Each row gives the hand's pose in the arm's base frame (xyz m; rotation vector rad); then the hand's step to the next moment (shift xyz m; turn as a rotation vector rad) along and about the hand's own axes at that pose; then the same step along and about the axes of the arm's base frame.
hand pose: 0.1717 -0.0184 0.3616 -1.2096 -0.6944 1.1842
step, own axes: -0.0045 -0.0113 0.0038 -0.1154 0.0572 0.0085
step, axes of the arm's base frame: -0.0012 -0.0021 0.0125 -0.0593 -0.1101 -0.0322
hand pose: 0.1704 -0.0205 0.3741 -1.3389 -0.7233 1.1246
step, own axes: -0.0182 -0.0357 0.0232 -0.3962 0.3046 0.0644
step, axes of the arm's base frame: -0.0201 -0.0037 0.0416 -0.2582 -0.3781 -0.2104
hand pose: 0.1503 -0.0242 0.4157 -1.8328 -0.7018 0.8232
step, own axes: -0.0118 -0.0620 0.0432 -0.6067 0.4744 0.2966
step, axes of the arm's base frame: -0.0478 0.0366 0.0471 -0.5508 -0.4758 -0.3890
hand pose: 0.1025 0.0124 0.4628 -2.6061 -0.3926 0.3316
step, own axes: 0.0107 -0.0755 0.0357 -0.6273 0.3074 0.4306
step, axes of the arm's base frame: -0.0170 0.0823 0.0049 -0.6460 -0.2851 -0.4181
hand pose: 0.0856 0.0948 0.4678 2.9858 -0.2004 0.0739
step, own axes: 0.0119 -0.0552 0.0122 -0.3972 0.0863 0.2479
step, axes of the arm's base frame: 0.0198 0.0507 -0.0193 -0.3953 -0.0706 -0.2558
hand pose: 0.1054 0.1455 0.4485 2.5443 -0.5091 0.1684
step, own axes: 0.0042 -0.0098 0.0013 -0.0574 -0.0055 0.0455
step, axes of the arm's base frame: 0.0077 0.0057 -0.0049 -0.0500 -0.0012 -0.0538
